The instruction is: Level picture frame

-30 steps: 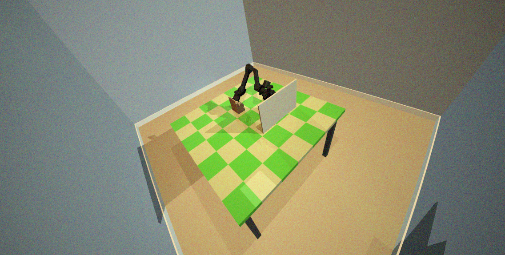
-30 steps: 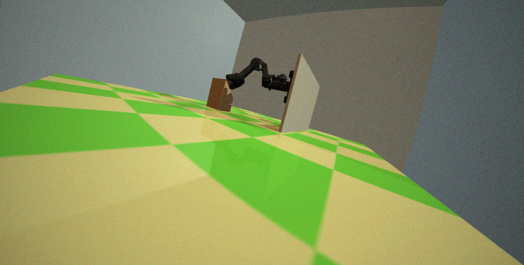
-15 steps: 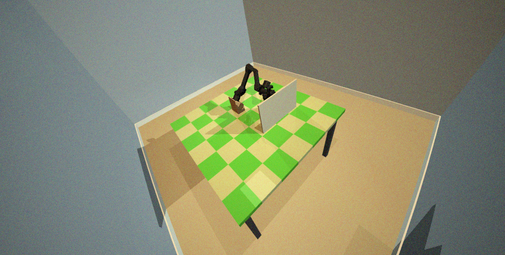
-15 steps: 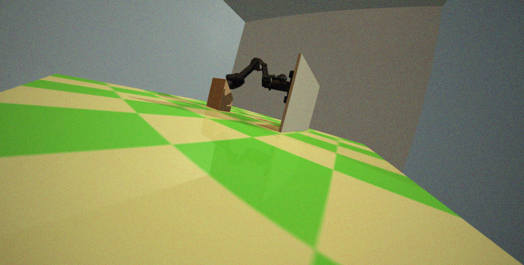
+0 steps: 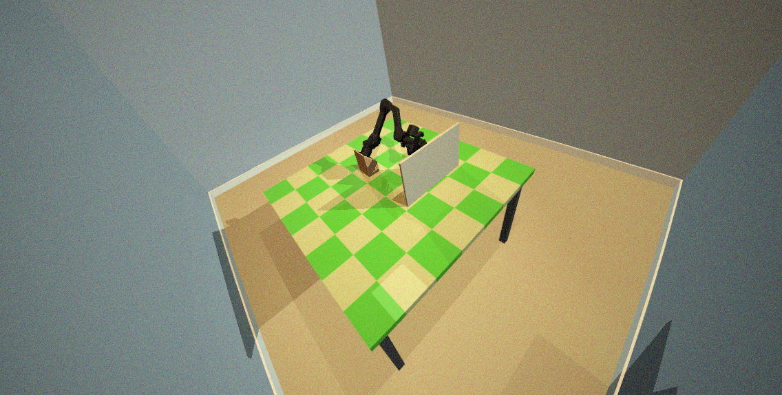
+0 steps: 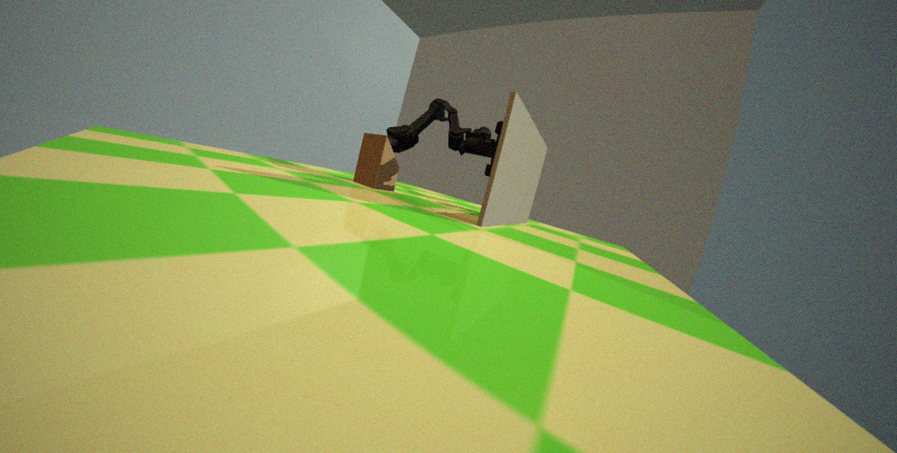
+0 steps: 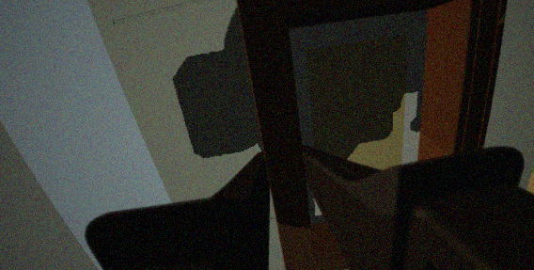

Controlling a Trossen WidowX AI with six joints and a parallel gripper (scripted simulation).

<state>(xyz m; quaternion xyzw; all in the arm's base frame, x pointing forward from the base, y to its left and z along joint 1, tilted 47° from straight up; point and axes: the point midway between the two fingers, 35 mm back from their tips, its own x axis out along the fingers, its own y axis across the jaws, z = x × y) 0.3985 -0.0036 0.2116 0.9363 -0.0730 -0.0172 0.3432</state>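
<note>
The picture frame lies 50 mm below my gripper tip. From my gripper tip the other things lie so: wall panel 70 mm below, 20 mm to the right, 20 mm ahead.
</note>
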